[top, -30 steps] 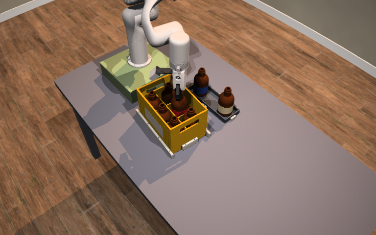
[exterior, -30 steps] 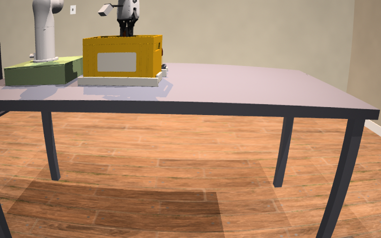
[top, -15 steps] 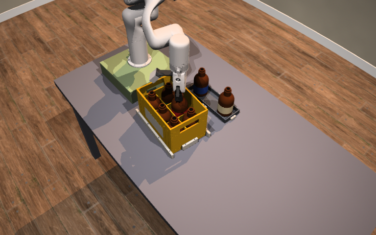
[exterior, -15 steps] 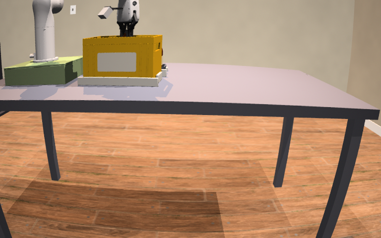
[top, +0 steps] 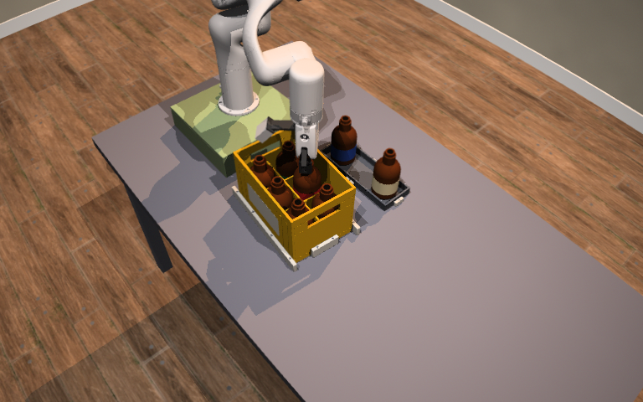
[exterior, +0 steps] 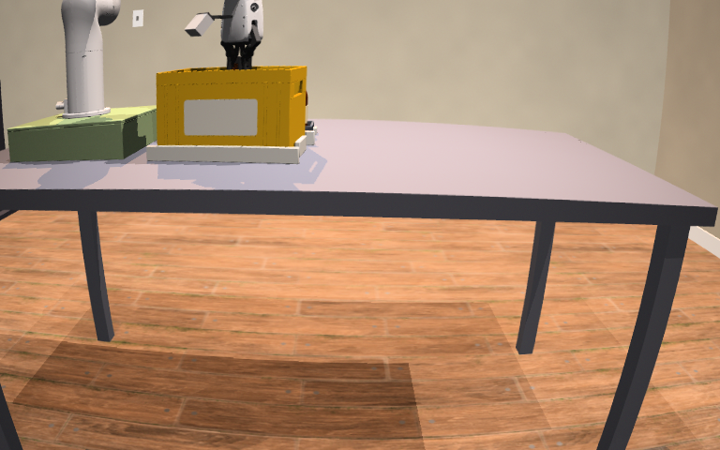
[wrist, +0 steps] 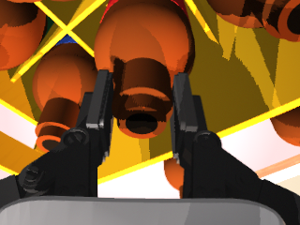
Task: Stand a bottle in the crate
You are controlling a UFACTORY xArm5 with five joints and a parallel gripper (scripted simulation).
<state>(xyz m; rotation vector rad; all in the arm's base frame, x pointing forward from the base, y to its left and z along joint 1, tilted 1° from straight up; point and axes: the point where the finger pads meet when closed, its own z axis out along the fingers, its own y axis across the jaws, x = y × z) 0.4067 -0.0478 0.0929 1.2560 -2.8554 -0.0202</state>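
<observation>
My hand is 10 cm above the yellow crate and 4 cm to the left of it. The rest, counted from my hand: dark tray 20 cm to the left, 17 cm below, 1 cm ahead.
</observation>
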